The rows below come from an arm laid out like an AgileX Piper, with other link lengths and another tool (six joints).
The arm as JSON. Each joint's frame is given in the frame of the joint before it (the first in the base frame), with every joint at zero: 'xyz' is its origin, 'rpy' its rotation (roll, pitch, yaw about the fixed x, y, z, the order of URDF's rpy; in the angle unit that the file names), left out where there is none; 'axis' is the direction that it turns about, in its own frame. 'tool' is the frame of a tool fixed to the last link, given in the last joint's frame.
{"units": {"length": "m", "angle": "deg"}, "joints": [
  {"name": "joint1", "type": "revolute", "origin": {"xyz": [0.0, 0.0, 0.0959]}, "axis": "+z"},
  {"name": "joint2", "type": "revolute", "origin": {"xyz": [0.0, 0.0, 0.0], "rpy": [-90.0, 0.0, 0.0]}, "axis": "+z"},
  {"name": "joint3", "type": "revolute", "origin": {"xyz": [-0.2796, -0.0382, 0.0]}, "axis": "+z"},
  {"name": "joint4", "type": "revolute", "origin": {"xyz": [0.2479, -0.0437, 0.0], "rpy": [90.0, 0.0, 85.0]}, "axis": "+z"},
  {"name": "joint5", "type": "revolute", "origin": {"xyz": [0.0, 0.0, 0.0], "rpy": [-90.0, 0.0, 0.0]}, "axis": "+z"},
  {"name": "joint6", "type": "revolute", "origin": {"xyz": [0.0, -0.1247, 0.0], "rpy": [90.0, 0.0, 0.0]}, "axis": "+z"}
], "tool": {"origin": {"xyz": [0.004, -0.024, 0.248], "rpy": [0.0, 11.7, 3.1]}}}
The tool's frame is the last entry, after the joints.
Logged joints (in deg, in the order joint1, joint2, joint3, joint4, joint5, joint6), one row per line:
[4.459 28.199 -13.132 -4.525 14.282 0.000]
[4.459 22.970 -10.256 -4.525 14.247 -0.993]
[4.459 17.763 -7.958 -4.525 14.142 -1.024]
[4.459 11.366 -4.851 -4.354 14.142 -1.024]
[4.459 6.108 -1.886 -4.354 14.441 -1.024]
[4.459 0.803 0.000 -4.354 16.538 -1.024]
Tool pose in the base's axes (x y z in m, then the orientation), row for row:
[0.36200 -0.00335 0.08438 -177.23 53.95 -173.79]
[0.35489 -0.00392 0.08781 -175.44 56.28 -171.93]
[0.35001 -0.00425 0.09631 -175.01 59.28 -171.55]
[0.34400 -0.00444 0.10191 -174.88 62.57 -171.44]
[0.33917 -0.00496 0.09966 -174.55 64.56 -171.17]
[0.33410 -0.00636 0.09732 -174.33 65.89 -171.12]
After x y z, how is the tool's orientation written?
As angles about the fixed x, y, z axes (roll, pitch, yaw), in degrees.
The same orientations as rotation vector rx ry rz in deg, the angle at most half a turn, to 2 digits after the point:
[-5.28 125.89 0.43]
[-6.07 123.45 -0.26]
[-5.90 120.45 -0.19]
[-5.57 117.18 0.09]
[-5.42 115.19 0.14]
[-5.17 113.87 0.09]

